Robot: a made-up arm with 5 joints. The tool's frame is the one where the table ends. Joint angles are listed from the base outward.
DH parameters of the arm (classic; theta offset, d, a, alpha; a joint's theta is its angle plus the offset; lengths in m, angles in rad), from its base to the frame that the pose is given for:
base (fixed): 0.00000 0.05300 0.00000 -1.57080
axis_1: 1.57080 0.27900 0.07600 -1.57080
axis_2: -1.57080 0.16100 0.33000 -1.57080
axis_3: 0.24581 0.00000 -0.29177 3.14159
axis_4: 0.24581 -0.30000 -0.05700 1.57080
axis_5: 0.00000 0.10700 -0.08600 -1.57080
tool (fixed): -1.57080 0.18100 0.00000 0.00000
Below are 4 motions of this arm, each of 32 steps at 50 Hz.
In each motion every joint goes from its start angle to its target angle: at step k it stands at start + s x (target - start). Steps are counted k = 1, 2, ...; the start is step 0. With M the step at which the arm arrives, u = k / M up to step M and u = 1 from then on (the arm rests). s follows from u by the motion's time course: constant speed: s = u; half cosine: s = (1 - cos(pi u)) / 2; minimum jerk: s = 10 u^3 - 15 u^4 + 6 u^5.
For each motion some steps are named. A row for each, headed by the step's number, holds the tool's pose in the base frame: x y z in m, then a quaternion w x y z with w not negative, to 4 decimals.
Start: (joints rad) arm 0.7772 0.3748 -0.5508 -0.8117 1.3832
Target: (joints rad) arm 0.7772 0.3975 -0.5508 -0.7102 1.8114
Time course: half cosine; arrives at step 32
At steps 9, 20, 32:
9: -0.2567 -0.0543 -0.1671 0.8238 0.4456 0.2333 -0.2615
20: -0.2729 -0.0528 -0.2080 0.7675 0.5350 0.2258 -0.2716
32: -0.2827 -0.0474 -0.2323 0.7284 0.5856 0.2214 -0.2784

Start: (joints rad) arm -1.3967 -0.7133 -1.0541 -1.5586 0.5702
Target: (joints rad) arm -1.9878 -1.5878 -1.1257 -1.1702 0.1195
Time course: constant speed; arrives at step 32
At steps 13, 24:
13: 0.2306 0.3785 0.1618 0.5424 0.5577 -0.5021 0.3777
24: 0.1183 0.4083 0.2279 0.4546 0.4869 -0.5262 0.5286

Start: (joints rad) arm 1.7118 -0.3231 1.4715 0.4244 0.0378
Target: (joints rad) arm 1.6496 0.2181 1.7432 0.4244 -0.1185
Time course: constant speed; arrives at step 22
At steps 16, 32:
16: -0.1578 0.5561 0.5942 0.5438 -0.4714 0.6008 -0.3480
32: -0.2100 0.5624 0.5893 0.5512 -0.5392 0.5516 -0.3181

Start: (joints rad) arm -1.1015 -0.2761 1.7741 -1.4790 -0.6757
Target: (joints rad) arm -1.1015 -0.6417 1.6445 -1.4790 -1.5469
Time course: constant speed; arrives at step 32
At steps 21, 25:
21: -0.2067 0.6624 -0.4509 0.3934 0.3367 0.6641 -0.5393
25: -0.2003 0.6520 -0.4546 0.4244 0.3022 0.7000 -0.4884

